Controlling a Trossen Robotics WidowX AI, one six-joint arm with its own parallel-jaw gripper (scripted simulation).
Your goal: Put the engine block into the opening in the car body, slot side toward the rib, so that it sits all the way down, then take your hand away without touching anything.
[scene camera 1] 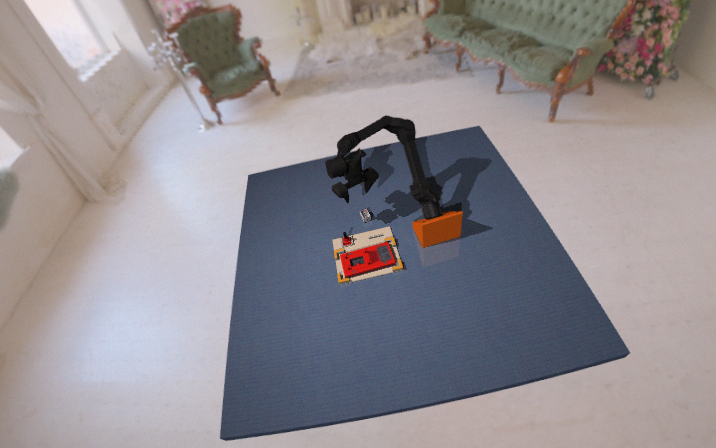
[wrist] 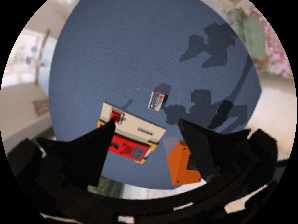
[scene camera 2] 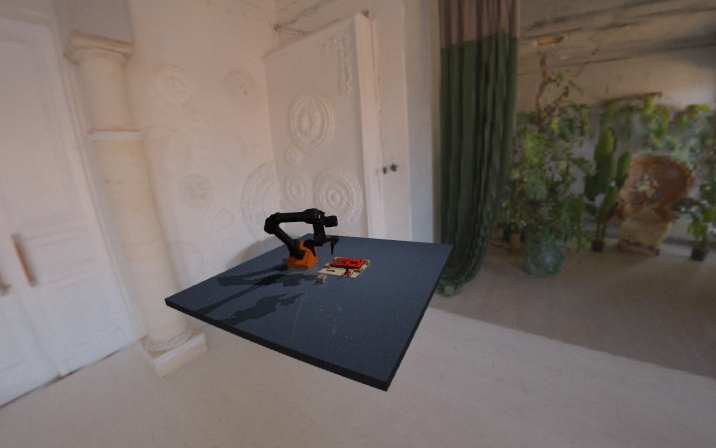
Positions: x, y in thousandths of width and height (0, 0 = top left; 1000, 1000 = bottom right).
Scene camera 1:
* my gripper: 498, 441
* red car body: 527, 575
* grey slab: 517, 532
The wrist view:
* my gripper: 495, 551
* grey slab: 438, 565
